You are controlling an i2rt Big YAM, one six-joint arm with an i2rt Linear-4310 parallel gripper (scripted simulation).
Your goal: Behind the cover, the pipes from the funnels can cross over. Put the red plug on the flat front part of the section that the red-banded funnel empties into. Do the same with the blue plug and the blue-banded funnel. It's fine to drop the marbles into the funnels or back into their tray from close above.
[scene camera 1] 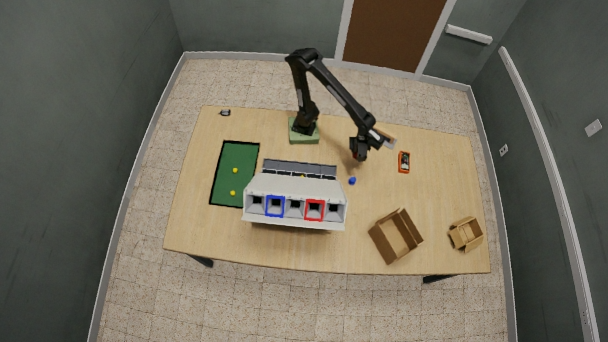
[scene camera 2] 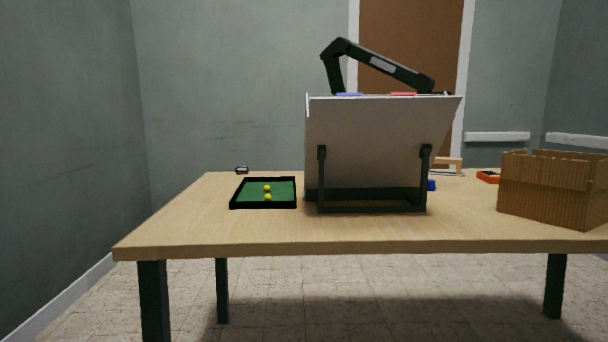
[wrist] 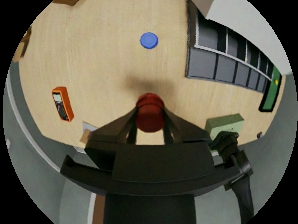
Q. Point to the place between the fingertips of my gripper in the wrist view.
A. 150,111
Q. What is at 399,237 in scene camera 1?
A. A cardboard box.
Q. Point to a green marble tray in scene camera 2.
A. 250,193
